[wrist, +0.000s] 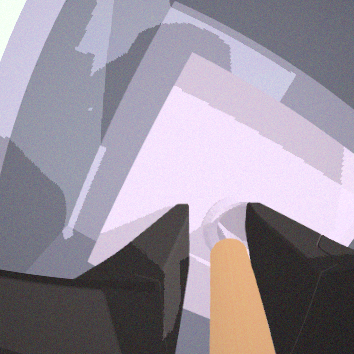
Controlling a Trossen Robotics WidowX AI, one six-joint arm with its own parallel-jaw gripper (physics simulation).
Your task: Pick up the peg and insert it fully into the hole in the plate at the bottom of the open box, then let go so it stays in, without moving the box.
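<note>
The orange-tan peg rises from the bottom edge of the wrist view, its rounded end towards the plate. My gripper is shut on the peg, with the peg against the right finger and a gap showing beside the left finger near the tips. The pale pinkish plate lies at the bottom of the grey open box. The round hole in the plate shows between the fingertips. The peg's end overlaps the hole's near side in view. The right finger hides part of the rim, and whether the end is inside is unclear.
The box's inner walls surround the plate at the left and along the top, with jagged shadows across them. A bright strip runs along the plate's left side. The dark fingers cover the lower corners of the view.
</note>
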